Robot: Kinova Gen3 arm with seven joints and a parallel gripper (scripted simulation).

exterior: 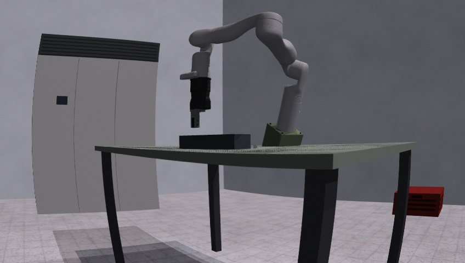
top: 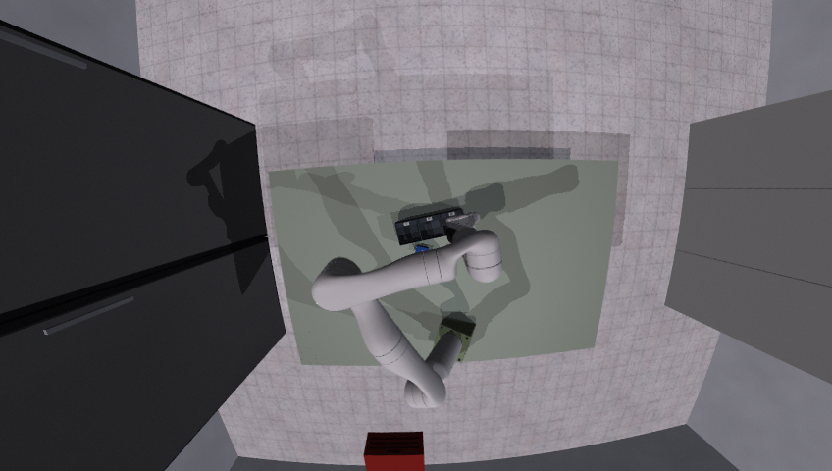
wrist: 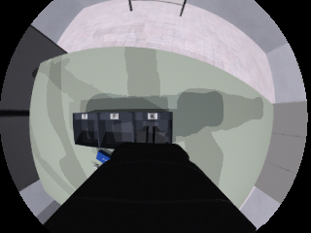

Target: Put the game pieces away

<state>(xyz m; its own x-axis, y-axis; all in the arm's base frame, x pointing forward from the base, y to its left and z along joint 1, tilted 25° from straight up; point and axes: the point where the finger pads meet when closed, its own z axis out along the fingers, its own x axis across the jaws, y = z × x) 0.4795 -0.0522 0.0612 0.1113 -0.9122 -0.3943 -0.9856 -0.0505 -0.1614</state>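
Right now the black bin row is 8 cm to the left of my hand, 7 cm below it and 2 cm behind it. From my hand the other things lie so: red piece (11 cm behind, 9 cm below, 2 cm to the left); pale tile (10 cm behind, 9 cm below, 3 cm to the right); blue piece (12 cm to the left, 10 cm behind, 8 cm below).
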